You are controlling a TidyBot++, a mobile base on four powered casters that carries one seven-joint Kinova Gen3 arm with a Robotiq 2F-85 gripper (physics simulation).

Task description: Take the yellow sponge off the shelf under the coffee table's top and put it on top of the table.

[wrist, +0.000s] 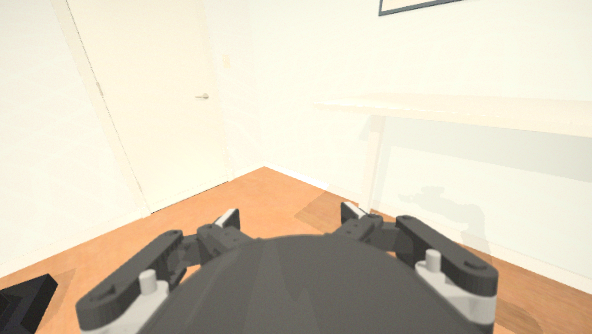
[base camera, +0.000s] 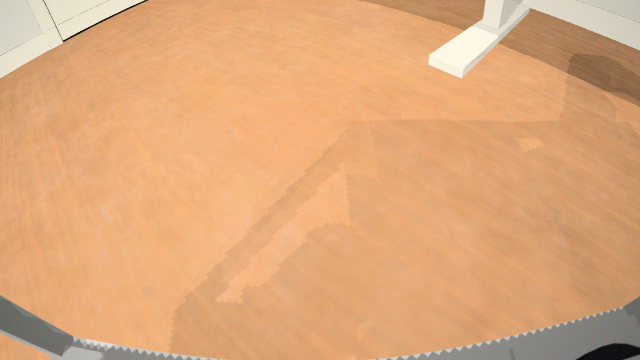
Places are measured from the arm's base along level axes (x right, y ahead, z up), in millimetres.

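Pixels of known places: gripper, fingertip midpoint: (wrist: 290, 216).
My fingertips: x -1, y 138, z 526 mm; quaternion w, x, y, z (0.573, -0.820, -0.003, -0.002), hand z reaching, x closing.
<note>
Behind a point stands the place of what it marks.
My gripper (wrist: 290, 216) @[y 138, x -1, z 526 mm] is open in the wrist view, with its two fingers wide apart and floor and wall showing beyond them. Nothing is between the fingers. The yellow sponge does not show in either view. I cannot make out the coffee table or its shelf in either view.
A white desk (wrist: 450, 111) @[y 483, x 431, z 554 mm] stands against the wall at the right of the wrist view; its foot (base camera: 462, 52) is at the upper right of the base view. A door (wrist: 160, 110) @[y 1610, x -999, z 448 mm] is at the left. A black object (wrist: 35, 300) @[y 600, x -1290, z -309 mm] shows at the lower left, cut off by the edge.
</note>
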